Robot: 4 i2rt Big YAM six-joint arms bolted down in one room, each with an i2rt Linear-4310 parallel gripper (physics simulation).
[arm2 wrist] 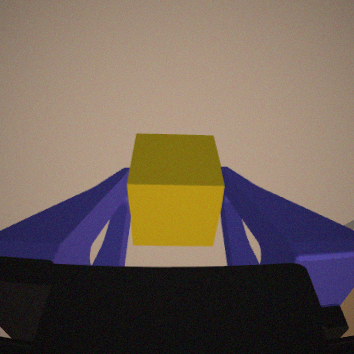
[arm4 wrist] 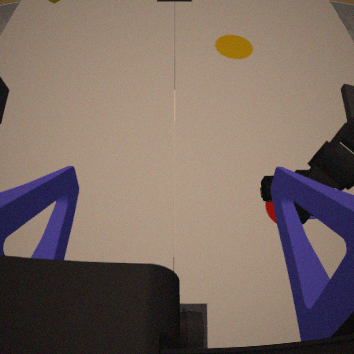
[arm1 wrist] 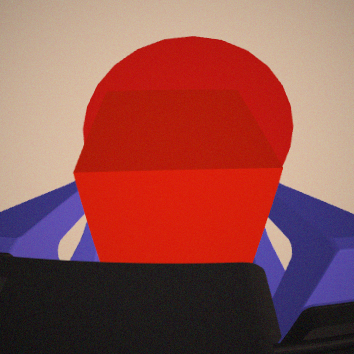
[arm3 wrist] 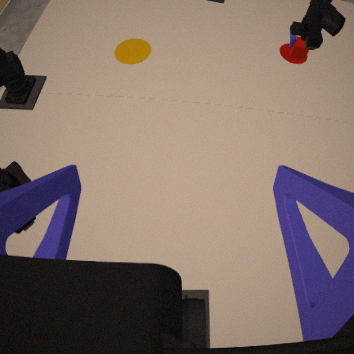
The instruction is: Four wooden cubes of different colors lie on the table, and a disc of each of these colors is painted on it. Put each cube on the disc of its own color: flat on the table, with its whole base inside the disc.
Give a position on a yellow disc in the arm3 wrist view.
At 133,50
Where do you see a yellow cube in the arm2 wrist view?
At 174,186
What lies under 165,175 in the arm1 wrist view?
A red cube.
